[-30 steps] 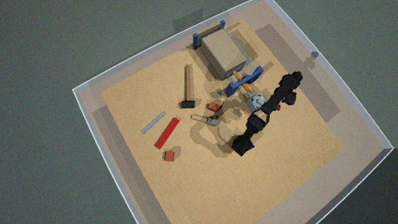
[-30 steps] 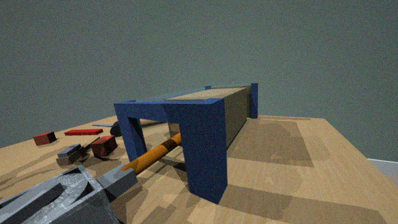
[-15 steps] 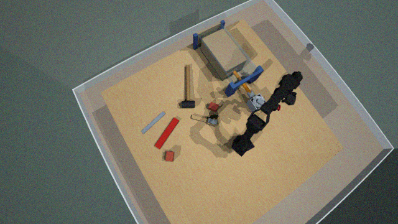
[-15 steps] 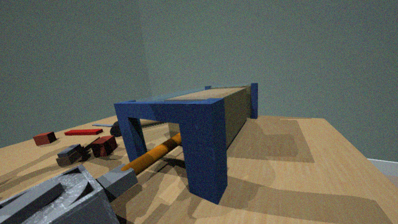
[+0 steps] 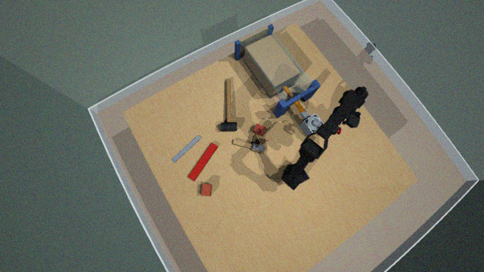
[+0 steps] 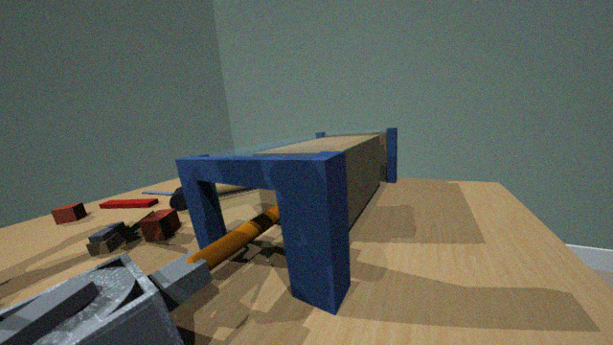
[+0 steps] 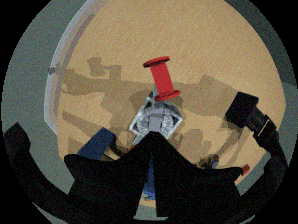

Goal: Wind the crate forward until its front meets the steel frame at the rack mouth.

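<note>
Right now the red grip is 50 mm behind my gripper tip, 20 mm to the right of it and 80 mm below it. The rest, counted from my gripper tip: brush-like tool 110 mm ahead, 390 mm to the left, 200 mm below; then grey winch 30 mm ahead, 10 mm to the left, 190 mm below; then blue frame 200 mm ahead, 40 mm to the left, 110 mm below.
</note>
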